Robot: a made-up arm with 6 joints.
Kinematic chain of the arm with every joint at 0, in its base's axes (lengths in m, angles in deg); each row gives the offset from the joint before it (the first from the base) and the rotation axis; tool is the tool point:
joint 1: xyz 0 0 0.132 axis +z
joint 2: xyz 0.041 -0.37 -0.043 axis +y
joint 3: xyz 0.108 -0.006 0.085 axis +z
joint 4: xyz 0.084 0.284 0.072 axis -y
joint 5: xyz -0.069 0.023 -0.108 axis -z
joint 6: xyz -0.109 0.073 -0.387 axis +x
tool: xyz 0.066 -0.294 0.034
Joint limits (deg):
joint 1: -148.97..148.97
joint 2: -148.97..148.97
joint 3: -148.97..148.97
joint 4: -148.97..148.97
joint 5: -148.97..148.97
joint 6: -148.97..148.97
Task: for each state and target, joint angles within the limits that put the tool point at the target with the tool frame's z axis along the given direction. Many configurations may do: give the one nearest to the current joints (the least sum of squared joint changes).
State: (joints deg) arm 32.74 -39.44 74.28 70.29 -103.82 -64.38
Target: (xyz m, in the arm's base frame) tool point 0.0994 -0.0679 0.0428 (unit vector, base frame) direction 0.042 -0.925 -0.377
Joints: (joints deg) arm 21.64 -35.66 49.56 29.44 -103.26 -68.75
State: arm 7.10 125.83 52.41 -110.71 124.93 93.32
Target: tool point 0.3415 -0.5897 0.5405 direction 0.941 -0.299 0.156
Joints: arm -2.28 126.92 38.62 -91.98 109.75 136.92
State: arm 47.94 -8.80 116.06 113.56 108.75 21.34
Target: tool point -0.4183 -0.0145 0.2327 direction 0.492 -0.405 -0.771
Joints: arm 50.48 17.77 101.04 102.27 79.21 35.80
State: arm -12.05 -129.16 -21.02 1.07 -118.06 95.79
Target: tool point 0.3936 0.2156 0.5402 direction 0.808 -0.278 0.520
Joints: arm 29.94 -113.90 -66.31 -3.57 -87.51 132.80
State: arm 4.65 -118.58 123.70 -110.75 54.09 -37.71
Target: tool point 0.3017 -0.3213 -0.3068 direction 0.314 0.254 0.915
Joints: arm 30.72 -148.97 84.92 -111.08 97.82 -65.13
